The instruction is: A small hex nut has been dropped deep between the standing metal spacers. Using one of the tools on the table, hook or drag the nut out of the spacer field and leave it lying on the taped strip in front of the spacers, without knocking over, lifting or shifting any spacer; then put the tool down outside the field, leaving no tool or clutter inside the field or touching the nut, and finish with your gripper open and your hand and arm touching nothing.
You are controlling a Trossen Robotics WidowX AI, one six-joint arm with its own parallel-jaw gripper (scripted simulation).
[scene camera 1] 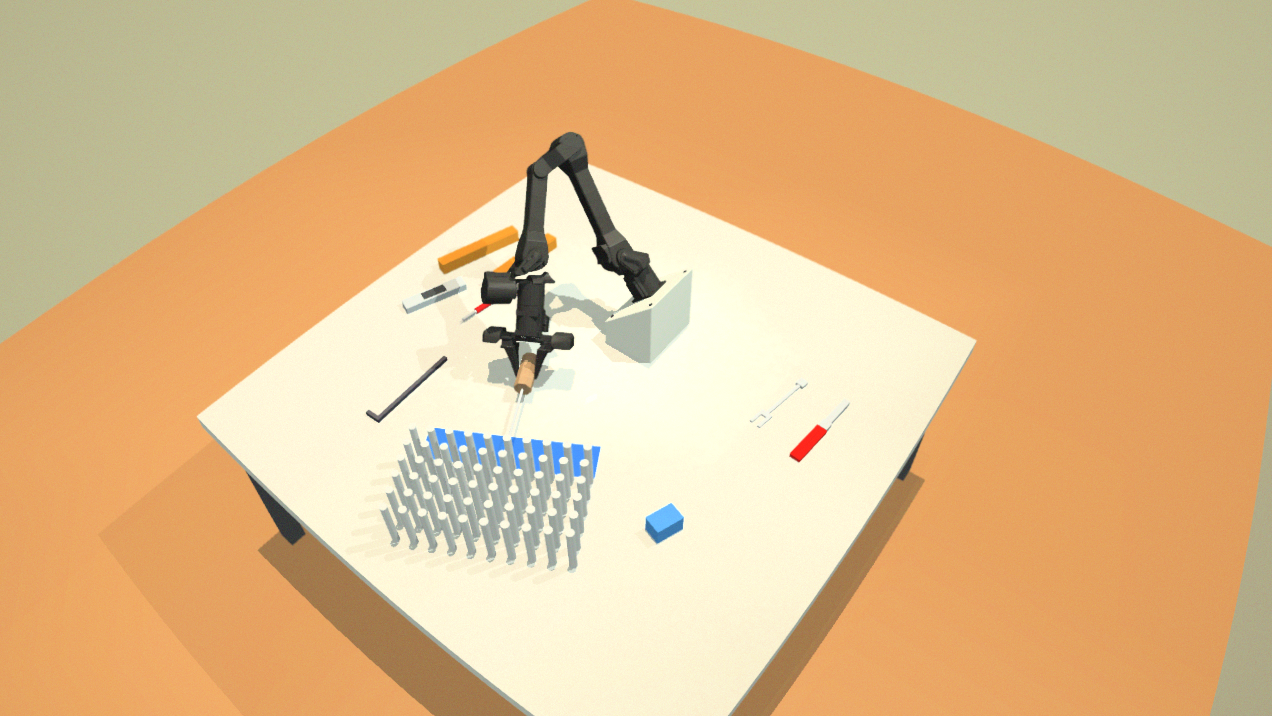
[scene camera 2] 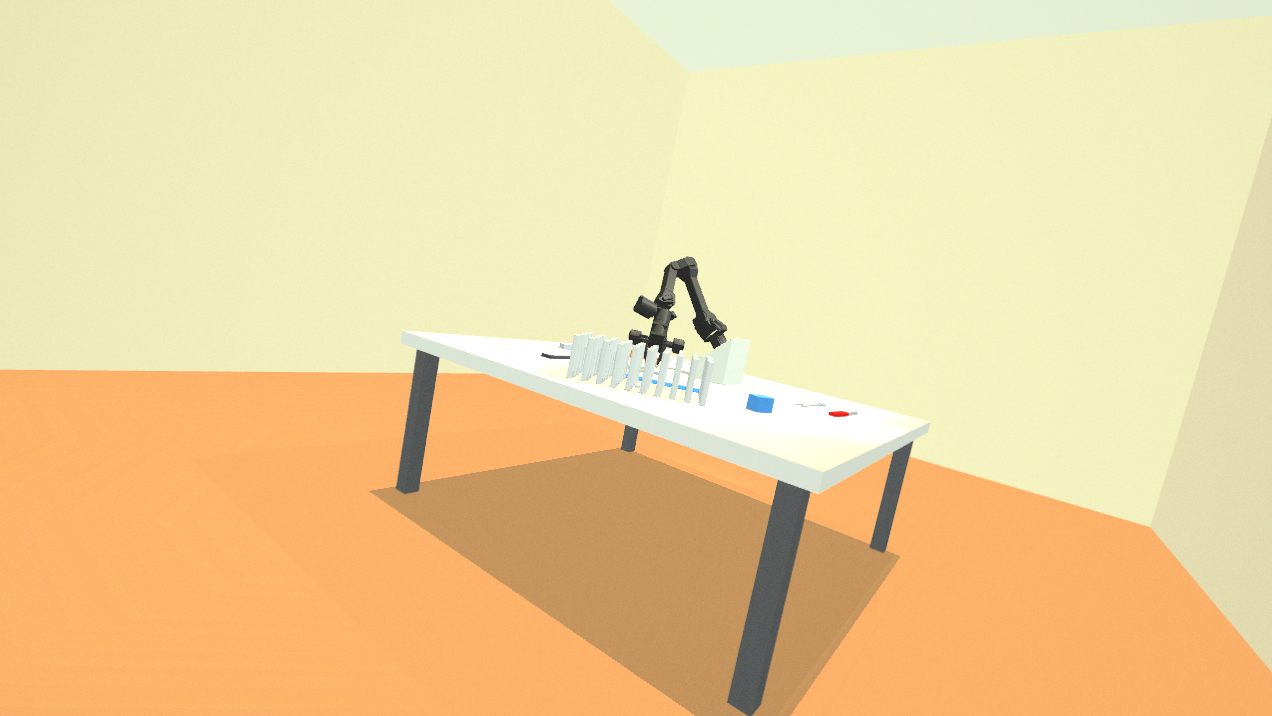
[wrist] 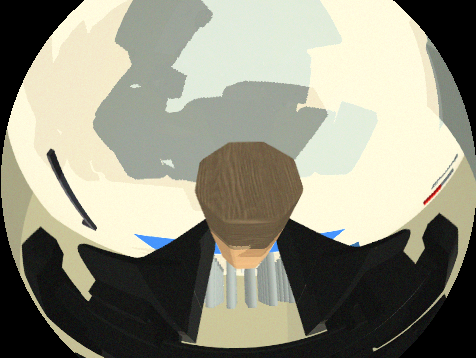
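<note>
Blue cube present. Pick tool carried by the gripper.
</note>
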